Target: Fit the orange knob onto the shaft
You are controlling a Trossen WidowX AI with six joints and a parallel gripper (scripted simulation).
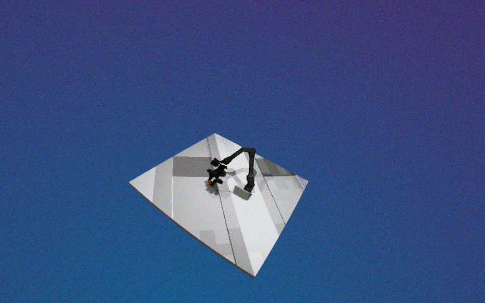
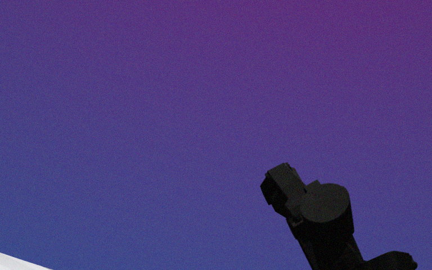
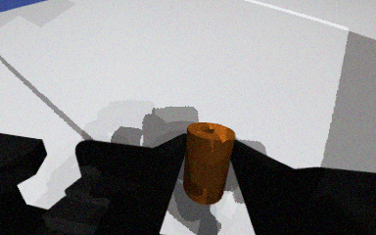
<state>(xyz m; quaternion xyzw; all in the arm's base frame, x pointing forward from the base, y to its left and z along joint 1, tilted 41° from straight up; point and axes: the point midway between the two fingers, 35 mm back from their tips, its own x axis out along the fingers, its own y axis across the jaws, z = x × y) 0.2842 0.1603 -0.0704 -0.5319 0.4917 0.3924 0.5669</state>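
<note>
The dark round pedestal is 230 mm to the right of my gripper tip and 40 mm ahead of it. The rest, counted from my gripper tip: orange knob 20 mm to the right.
</note>
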